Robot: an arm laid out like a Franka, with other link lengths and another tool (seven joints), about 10 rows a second.
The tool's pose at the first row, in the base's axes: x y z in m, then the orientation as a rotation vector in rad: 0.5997, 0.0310, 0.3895, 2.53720, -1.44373, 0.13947
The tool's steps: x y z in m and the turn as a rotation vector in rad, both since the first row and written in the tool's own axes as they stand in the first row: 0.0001, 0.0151, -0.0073, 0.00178, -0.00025, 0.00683; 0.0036, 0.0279, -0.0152, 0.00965, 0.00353, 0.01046; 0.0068, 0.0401, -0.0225, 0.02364, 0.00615, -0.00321; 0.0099, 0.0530, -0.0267, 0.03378, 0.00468, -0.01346; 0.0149, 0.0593, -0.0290, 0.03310, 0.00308, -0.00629; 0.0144, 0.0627, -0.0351, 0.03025, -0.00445, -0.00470; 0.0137, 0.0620, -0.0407, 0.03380, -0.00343, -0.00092; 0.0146, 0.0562, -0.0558, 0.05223, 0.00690, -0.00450; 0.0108, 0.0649, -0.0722, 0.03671, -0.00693, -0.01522
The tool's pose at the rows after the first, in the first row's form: 0.5870, 0.0252, 0.3988, 2.53401, -1.45313, 0.14162; 0.5780, 0.0178, 0.4089, 2.53609, -1.45871, 0.15290; 0.5694, 0.0108, 0.4183, 2.55544, -1.44411, 0.16463; 0.5600, 0.0028, 0.4248, 2.57112, -1.43420, 0.16889; 0.5572, -0.0039, 0.4289, 2.56638, -1.44393, 0.16754; 0.5542, -0.0038, 0.4352, 2.56633, -1.44797, 0.15616; 0.5546, -0.0015, 0.4404, 2.56608, -1.45353, 0.16078; 0.5604, 0.0041, 0.4545, 2.57851, -1.45022, 0.18740; 0.5514, 0.0069, 0.4709, 2.57975, -1.43700, 0.15626
